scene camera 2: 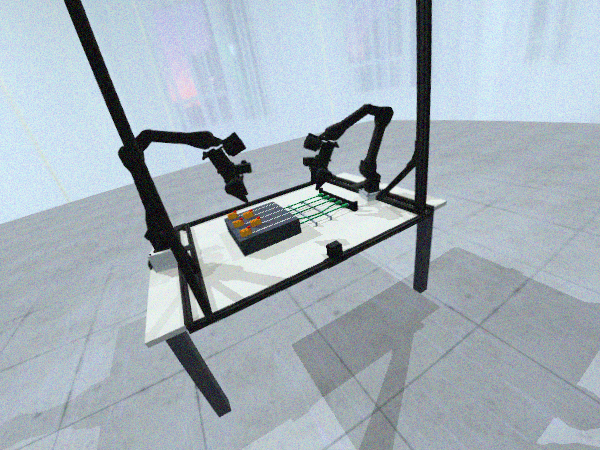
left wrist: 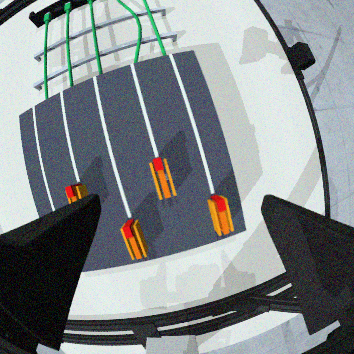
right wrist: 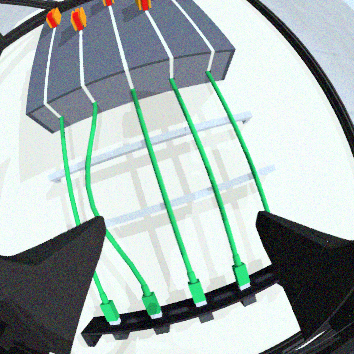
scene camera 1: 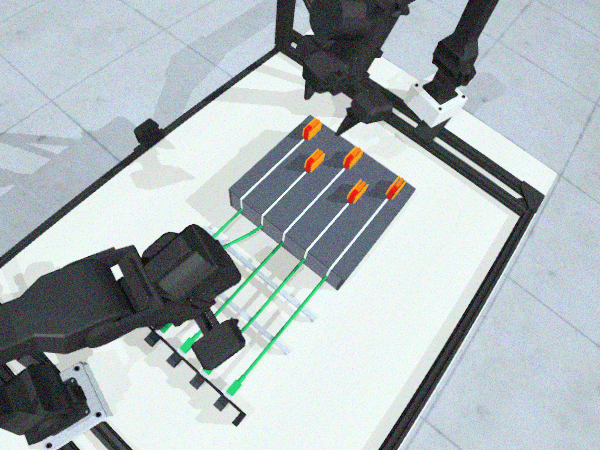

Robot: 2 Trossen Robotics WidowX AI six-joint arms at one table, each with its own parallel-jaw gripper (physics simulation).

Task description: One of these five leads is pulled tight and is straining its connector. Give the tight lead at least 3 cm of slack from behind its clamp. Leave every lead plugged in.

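Frame: origin at the left arm's base, x ahead, y left, z up, level; millimetres.
Seen in the pictures: left gripper, between the fingertips: [scene camera 2: 247, 198] [left wrist: 183, 203] [scene camera 1: 321, 116]; right gripper, between the fingertips: [scene camera 2: 313, 187] [right wrist: 182, 222] [scene camera 1: 220, 296]; left arm's base, origin of its link: [scene camera 2: 163, 247] [scene camera 1: 440, 91]; right arm's base, origin of its link: [scene camera 2: 372, 190] [scene camera 1: 63, 406].
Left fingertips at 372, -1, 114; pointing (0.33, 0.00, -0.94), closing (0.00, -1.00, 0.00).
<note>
Offsets run from my left fingertips to a thing's top centre, as dx, dy, dz. "pt": to the spot under its first point.
Five green leads run from plugs on a black connector bar [scene camera 1: 240, 416] [right wrist: 177, 311] to a dark block [scene camera 1: 297, 200] [scene camera 2: 270, 240] [left wrist: 160, 100] [right wrist: 145, 45], where white lengths reach orange clamps with red ends. One lead @[pt +233, +57, -164] [left wrist: 139, 37] [right wrist: 89, 170] bows sideways; the others look straighter. Which is tight I cannot tell. A clamp @[-67, +46, -100] [scene camera 1: 353, 158] [left wrist: 134, 239] ends the middle line. My left gripper [scene camera 2: 245, 199] [left wrist: 183, 203] is open and empty above the clamp end; its finger hides the outermost clamp in the left wrist view. My right gripper [scene camera 2: 320, 186] [right wrist: 182, 222] is open over the leads near the plugs, holding nothing.
Two pale rails [right wrist: 220, 122] [right wrist: 135, 215] cross under the leads between block and bar. The black table frame [scene camera 1: 465, 305] borders the white table. A small black box @[pt +247, -238, -142] [scene camera 1: 148, 132] [scene camera 2: 334, 249] [left wrist: 301, 56] sits on its edge. The right arm covers part of the leads in scene camera 1.
</note>
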